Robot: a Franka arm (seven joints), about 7 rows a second.
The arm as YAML. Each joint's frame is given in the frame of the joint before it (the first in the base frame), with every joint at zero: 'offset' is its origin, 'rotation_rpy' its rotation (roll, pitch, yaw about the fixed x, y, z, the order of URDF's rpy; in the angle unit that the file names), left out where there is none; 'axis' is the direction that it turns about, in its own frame. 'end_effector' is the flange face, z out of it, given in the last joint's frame.
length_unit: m
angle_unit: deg
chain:
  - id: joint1
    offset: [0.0, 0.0, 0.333]
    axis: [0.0, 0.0, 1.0]
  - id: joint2
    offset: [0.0, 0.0, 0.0]
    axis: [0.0, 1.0, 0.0]
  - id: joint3
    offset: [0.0, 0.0, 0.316]
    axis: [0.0, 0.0, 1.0]
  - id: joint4
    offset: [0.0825, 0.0, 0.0]
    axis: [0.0, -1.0, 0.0]
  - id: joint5
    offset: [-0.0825, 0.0, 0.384]
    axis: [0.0, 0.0, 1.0]
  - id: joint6
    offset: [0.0, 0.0, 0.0]
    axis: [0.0, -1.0, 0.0]
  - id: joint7
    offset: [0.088, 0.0, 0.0]
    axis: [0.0, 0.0, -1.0]
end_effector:
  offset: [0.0, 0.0, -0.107]
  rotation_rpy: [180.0, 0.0, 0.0]
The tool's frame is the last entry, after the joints.
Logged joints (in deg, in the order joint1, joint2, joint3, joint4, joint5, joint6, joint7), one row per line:
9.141 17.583 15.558 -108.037 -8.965 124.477 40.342
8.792 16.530 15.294 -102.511 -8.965 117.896 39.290
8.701 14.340 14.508 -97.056 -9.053 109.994 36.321
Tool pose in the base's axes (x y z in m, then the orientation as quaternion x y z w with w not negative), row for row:
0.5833 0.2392 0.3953 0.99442 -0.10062 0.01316 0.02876
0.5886 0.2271 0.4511 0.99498 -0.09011 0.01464 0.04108
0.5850 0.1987 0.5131 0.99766 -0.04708 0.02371 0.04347
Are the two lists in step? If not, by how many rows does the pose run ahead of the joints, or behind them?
The pose runs 1 row ahead of the joints: the pose in row i belongs to the joints in row i + 1.
